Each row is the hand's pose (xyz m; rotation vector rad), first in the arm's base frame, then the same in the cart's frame.
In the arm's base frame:
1: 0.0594 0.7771 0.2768 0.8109 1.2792 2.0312
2: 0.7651 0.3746 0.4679 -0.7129 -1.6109 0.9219
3: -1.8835 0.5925 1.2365 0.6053 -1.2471 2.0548
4: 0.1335 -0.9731 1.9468 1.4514 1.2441 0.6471
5: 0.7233 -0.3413 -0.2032 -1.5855 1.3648 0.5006
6: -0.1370 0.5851 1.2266 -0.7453 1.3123 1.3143
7: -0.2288 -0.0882 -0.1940 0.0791 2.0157 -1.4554
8: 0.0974 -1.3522 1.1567 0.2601 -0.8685 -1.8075
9: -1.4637 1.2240 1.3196 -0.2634 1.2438 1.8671
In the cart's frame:
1: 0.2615 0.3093 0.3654 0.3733 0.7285 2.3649
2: 0.8699 -0.1296 0.7312 -0.6522 -2.1695 0.5376
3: -1.8462 -0.2041 0.2112 0.3285 -1.8988 2.1511
4: -0.1107 -1.9047 1.2694 1.4029 0.8542 1.2313
5: 1.2406 -0.5742 -0.0623 -1.3751 0.8060 0.3550
6: -0.2928 -0.1962 1.0094 -0.8185 0.6645 1.2868
7: 0.3514 -0.3456 -0.4198 0.4299 1.8155 -0.9173
8: 0.2616 -1.9921 0.4800 0.9612 -0.8478 -1.8306
9: -1.6133 0.3640 0.6638 -0.5457 0.5937 1.9085

